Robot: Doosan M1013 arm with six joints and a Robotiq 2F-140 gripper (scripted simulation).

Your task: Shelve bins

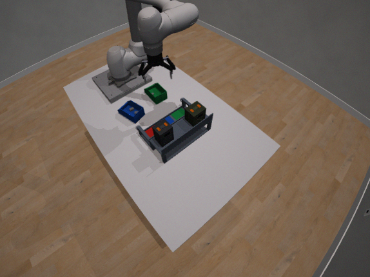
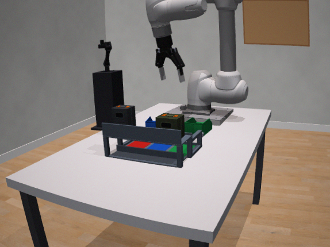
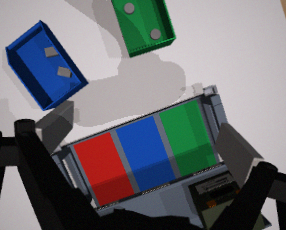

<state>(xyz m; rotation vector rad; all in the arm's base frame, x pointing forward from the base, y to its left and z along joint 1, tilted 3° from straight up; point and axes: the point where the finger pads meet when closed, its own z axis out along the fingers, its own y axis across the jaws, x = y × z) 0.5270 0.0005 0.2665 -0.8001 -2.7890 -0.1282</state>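
My gripper is now 18 cm past the green bin, 8 cm to the right of it and 28 cm above it. Also, from my hand: blue bin 16 cm behind, 16 cm to the right, 28 cm below; red mark 12 cm ahead, 15 cm to the right, 31 cm below; blue mark 13 cm ahead, 4 cm to the right, 31 cm below.
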